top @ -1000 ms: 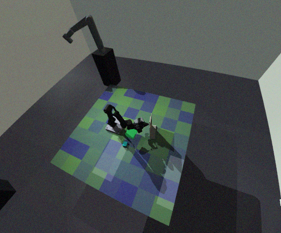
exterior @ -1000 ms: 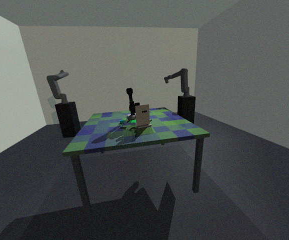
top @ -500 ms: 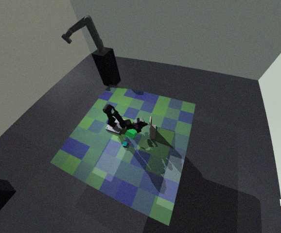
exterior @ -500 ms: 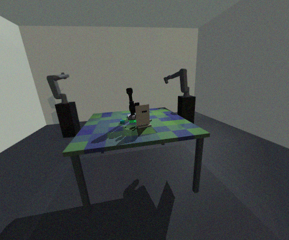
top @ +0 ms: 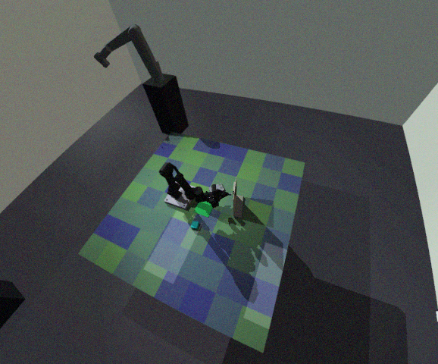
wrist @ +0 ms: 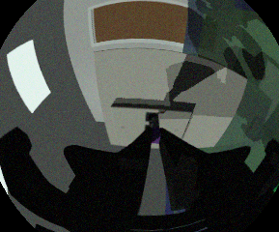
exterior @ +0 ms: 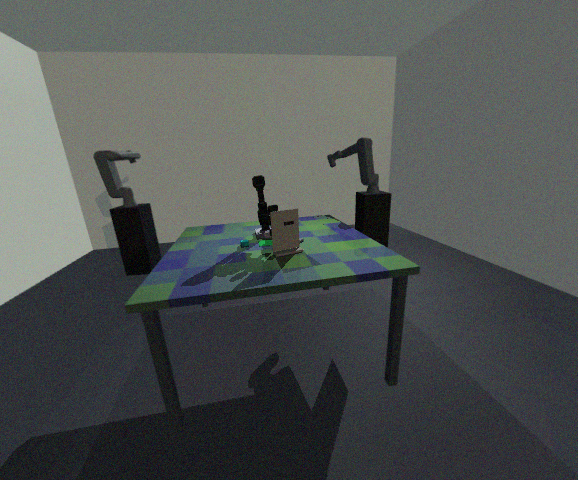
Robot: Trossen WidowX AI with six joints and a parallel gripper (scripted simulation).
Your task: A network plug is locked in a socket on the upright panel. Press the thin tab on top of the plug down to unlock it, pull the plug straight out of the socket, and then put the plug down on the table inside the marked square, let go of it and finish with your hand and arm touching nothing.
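My gripper tip is 160 mm past the bright green marked square, 90 mm to the left of it and 170 mm above it. From my gripper tip the other things lie so: flat grey block: 150 mm behind, 80 mm to the left, 160 mm below; then upright panel: 40 mm ahead, 30 mm to the left, 60 mm below; then network plug: right at my gripper tip.
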